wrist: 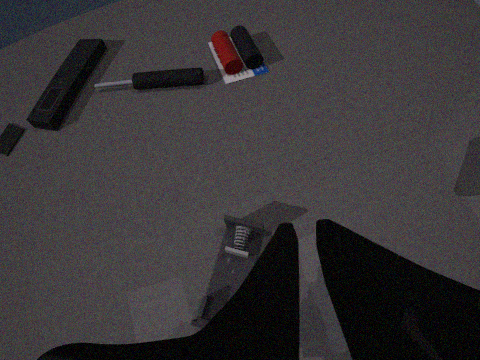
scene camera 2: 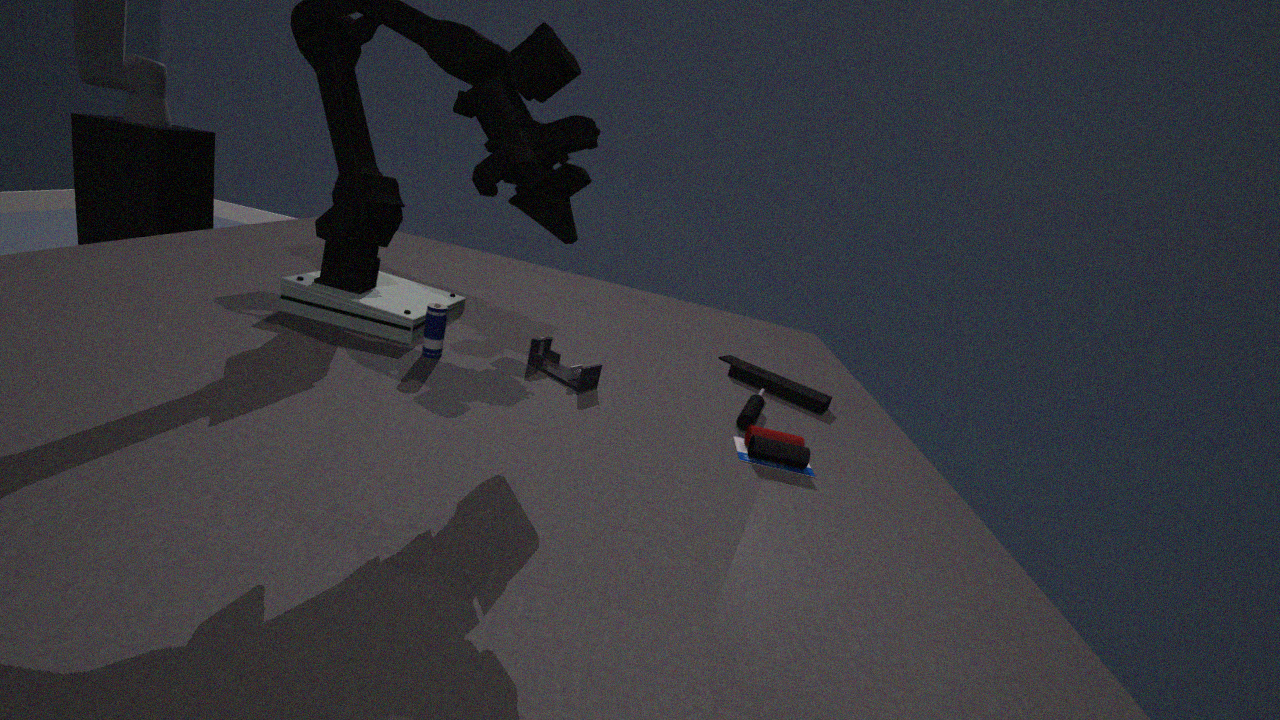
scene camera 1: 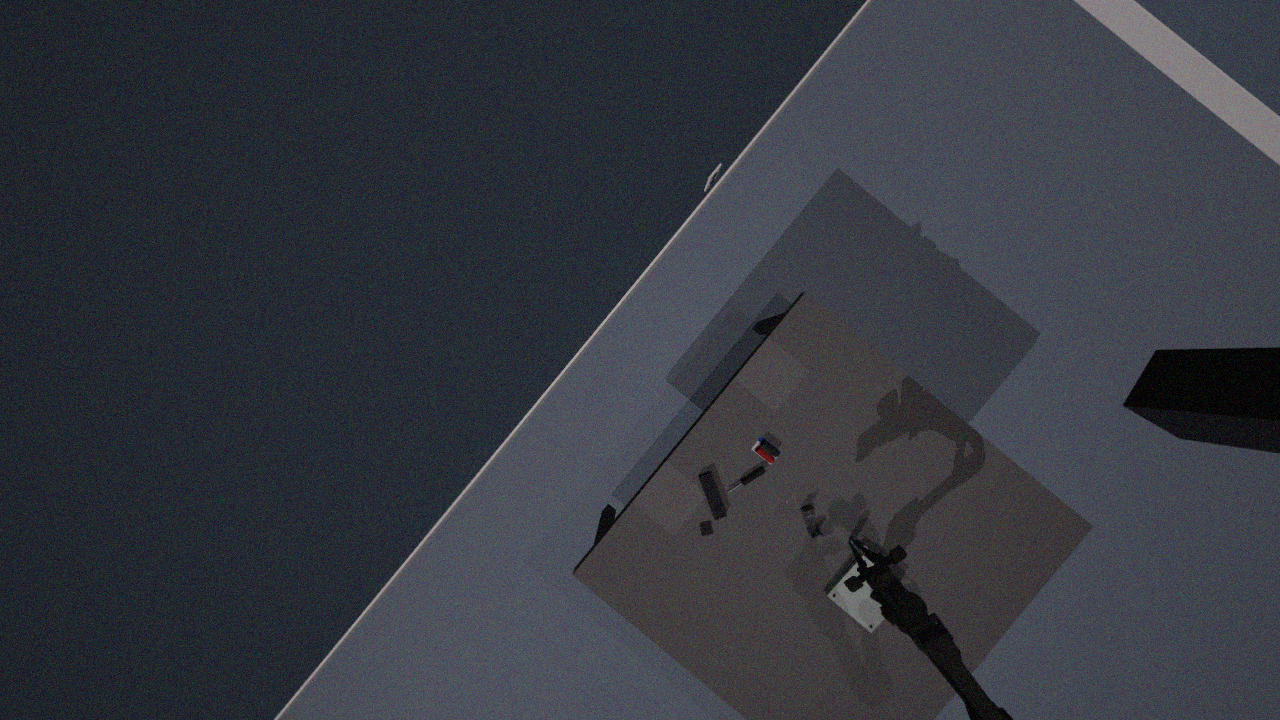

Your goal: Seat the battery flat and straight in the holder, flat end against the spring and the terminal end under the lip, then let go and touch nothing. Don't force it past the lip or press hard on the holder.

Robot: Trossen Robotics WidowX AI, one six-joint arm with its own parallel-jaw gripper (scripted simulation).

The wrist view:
my gripper
black bar
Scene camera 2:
my gripper
battery
blue-white card
black bar
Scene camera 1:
my gripper
